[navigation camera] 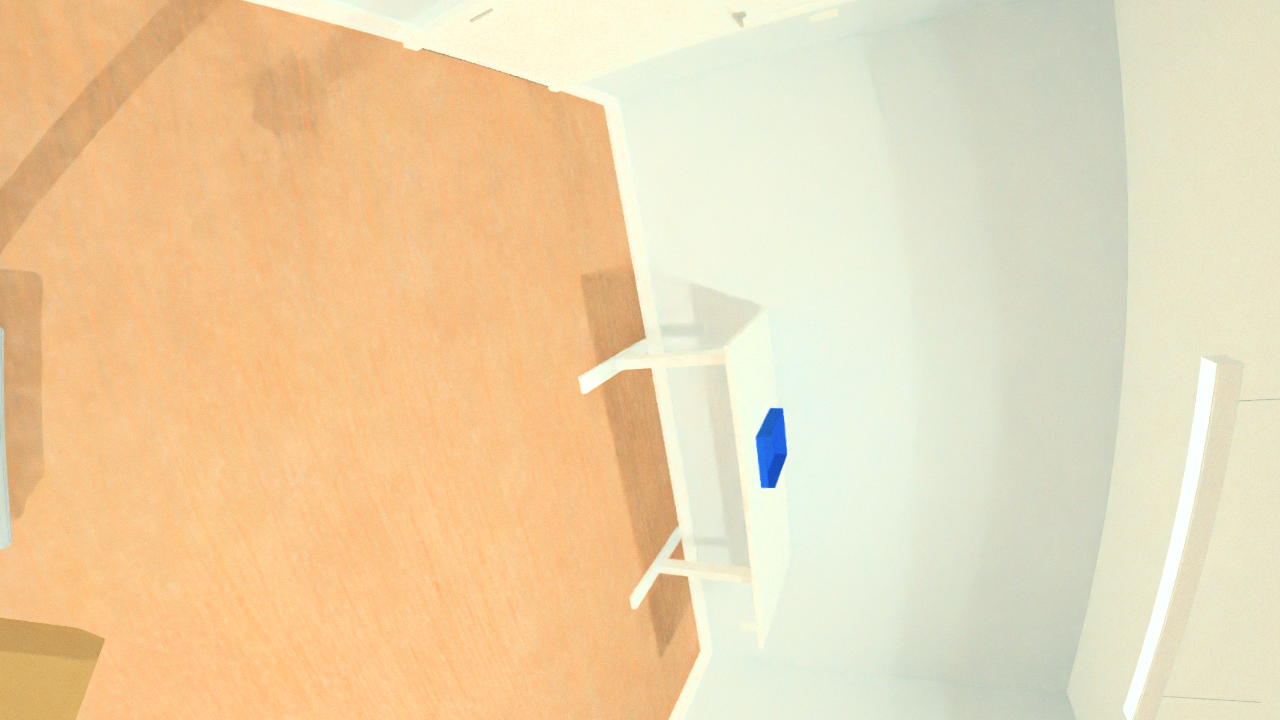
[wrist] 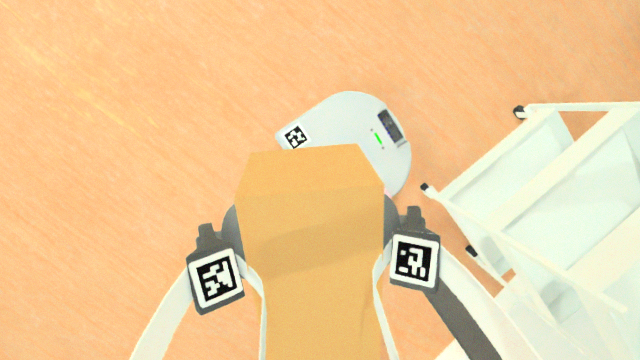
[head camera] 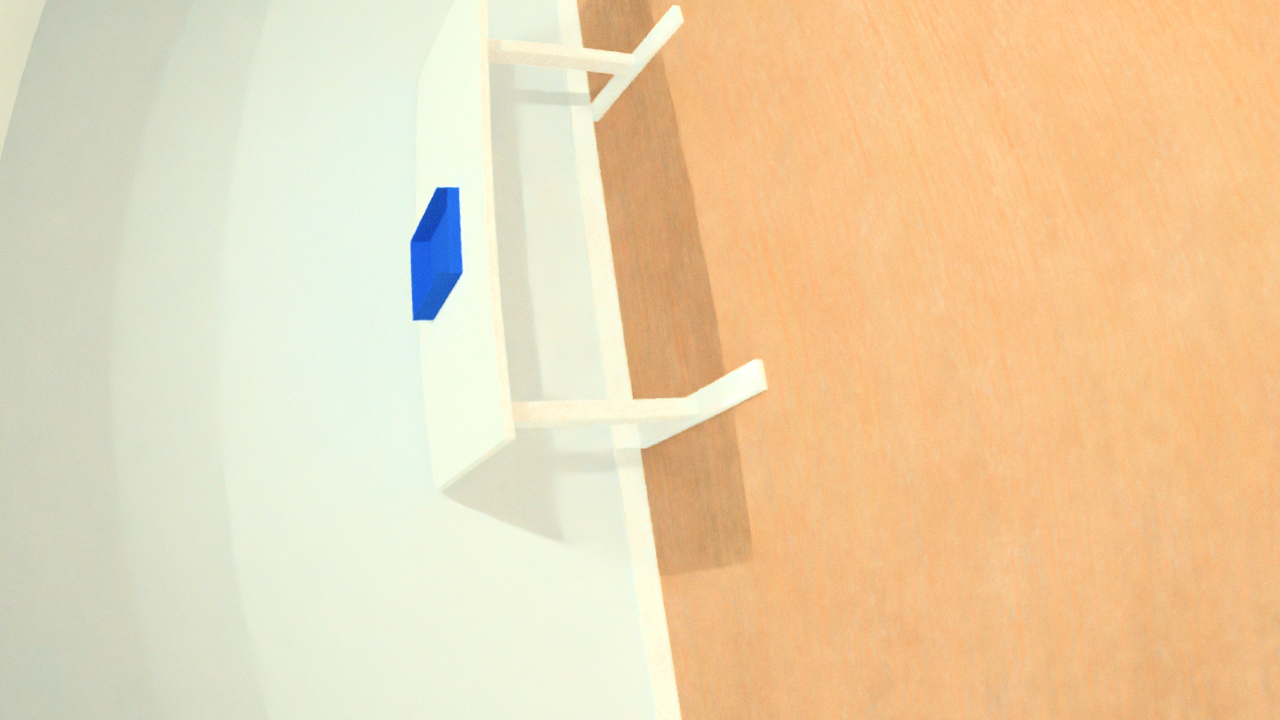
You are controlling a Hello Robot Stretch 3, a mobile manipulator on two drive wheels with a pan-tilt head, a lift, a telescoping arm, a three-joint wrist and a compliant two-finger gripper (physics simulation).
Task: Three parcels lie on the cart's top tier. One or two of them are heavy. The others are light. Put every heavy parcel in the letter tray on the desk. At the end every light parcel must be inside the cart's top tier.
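Frame: origin at the robot's base, x left, y up, z ahead, level; metres.
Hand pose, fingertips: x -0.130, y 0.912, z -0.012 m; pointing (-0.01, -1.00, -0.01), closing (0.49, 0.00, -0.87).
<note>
After its pixels a point has its place.
My gripper (wrist: 310,222) {x -0.130, y 0.912, z -0.012 m} is shut on a tan box-shaped parcel (wrist: 320,300) {x -0.115, y 0.964, z -0.004 m} in the wrist view, one finger pressed to each side, held high over the floor. Part of a tan box (navigation camera: 40,671) {x -0.063, y 0.952, z 0.034 m}, which looks like this parcel, shows at the lower left of the navigation view. The blue letter tray (head camera: 435,259) {x -0.321, y 0.723, z 2.455 m} (navigation camera: 771,447) {x -0.341, y 0.723, z 2.459 m} sits on the white desk (head camera: 460,385) {x 0.038, y 0.720, z 2.169 m} (navigation camera: 769,555) {x -0.873, y 0.720, z 2.374 m}, with no parcel visible in it. The white cart (wrist: 550,172) {x 0.234, y 0.423, z -0.444 m} stands at the right of the wrist view. The other two parcels do not show in these views.
My robot base (wrist: 350,117) {x -0.092, y 0.160, z -0.156 m} is on the wooden floor (head camera: 984,358) {x -0.007, y 0.001, z 1.088 m} (navigation camera: 358,402) {x 0.013, y 0.000, z 0.780 m} (wrist: 125,175) {x -0.340, y 0.000, z 0.543 m}, below the parcel and left of the cart. The desk stands along the wall (head camera: 313,402) {x 0.095, y 1.100, z 2.646 m} (navigation camera: 850,268) {x 0.517, y 1.160, z 2.521 m}, its legs (head camera: 707,411) (navigation camera: 608,367) reaching out over the floor.
</note>
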